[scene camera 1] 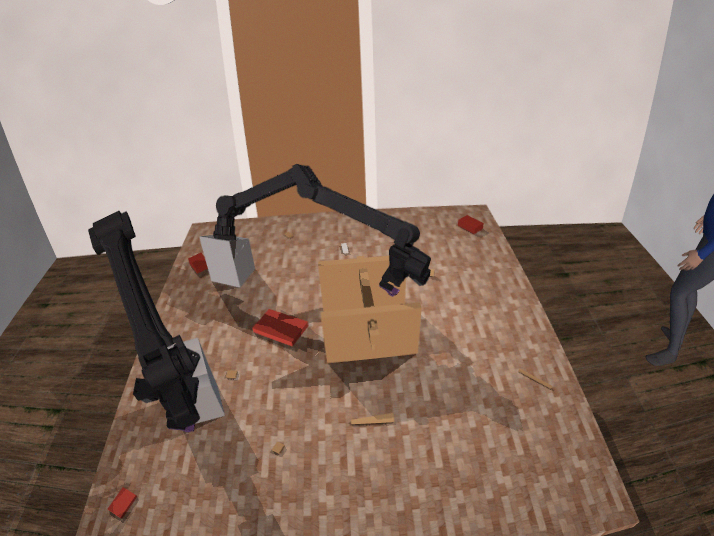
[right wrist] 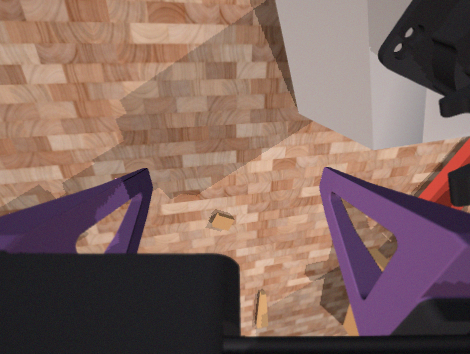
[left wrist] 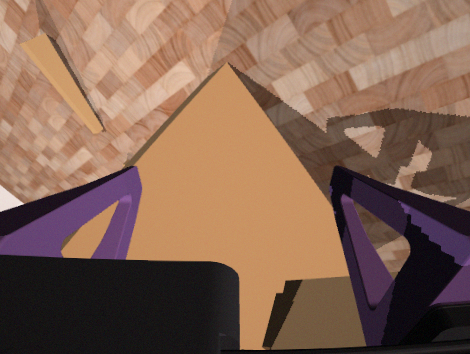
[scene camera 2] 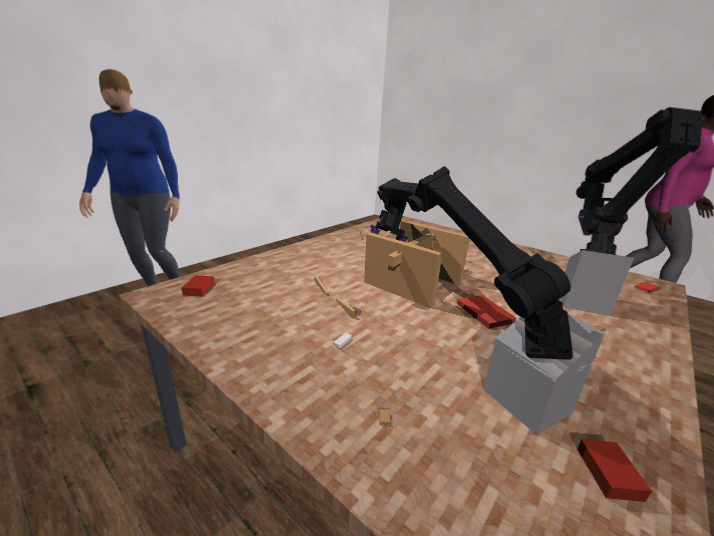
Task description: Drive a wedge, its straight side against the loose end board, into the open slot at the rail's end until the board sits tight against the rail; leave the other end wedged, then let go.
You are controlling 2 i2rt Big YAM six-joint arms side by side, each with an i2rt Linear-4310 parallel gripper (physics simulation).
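Places are measured from the left arm's base along level axes (x right, y back, z down), in millimetres.
Pixels of known places: left gripper, between the fingertips: (scene camera 1: 398, 284) (left wrist: 235, 176); right gripper, between the fingertips: (right wrist: 235, 177) (scene camera 2: 586, 235); left arm's base, origin of its link: (scene camera 1: 224, 237) (scene camera 2: 547, 335).
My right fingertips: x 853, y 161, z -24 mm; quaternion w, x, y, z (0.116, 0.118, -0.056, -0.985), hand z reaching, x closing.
For each thing: its middle in the pictures, then the offset to it from my right fingertips. "spot": a spot on its surface instead.
- rail, middle of its body: (scene camera 1: 366, 296) (scene camera 2: 418, 247) dx -360, dy -595, dz +59 mm
- opposite rail end, a spot on its surface: (scene camera 2: 394, 260) spot: dx -555, dy -623, dz +53 mm
- such piece, a spot on its surface: (left wrist: 65, 85) spot: dx -587, dy -895, dz +201 mm
- red tray-like object, middle of its body: (right wrist: 460, 181) (scene camera 1: 280, 326) (scene camera 2: 485, 310) dx -466, dy -302, dz +204 mm
- white block, middle of its body: (scene camera 2: 342, 340) (scene camera 1: 344, 248) dx -862, dy -659, dz +208 mm
Two upright tan boards (scene camera 1: 346, 340) (scene camera 2: 455, 248) stand with the rail (scene camera 1: 364, 279) between them. A rail end (scene camera 1: 371, 324) pokes through the nearer board in scene camera 1; the opposite rail end (scene camera 2: 394, 260) shows in scene camera 2. Which board is loose is unclear. Slender tan pieces, wedge-like, lie on the table: one (scene camera 1: 371, 420) (right wrist: 262, 310), another (scene camera 1: 535, 379), and two (scene camera 2: 321, 285) (scene camera 2: 348, 308) in scene camera 2. One such piece (left wrist: 65, 85) shows in the left wrist view. My left gripper (scene camera 1: 391, 290) (scene camera 2: 388, 233) (left wrist: 235, 176) is open over the boards. My right gripper (right wrist: 235, 177) is open and empty, away from them.
A red tray-like object (scene camera 1: 280, 327) (scene camera 2: 486, 310) lies beside the boards. Red blocks (scene camera 1: 470, 224) (scene camera 1: 122, 503) (scene camera 2: 614, 468), small tan blocks (scene camera 1: 277, 448) (scene camera 1: 231, 375) (scene camera 2: 385, 416) and a white block (scene camera 1: 344, 248) (scene camera 2: 342, 340) lie on the table. Grey arm bases (scene camera 1: 222, 265) stand at one side.
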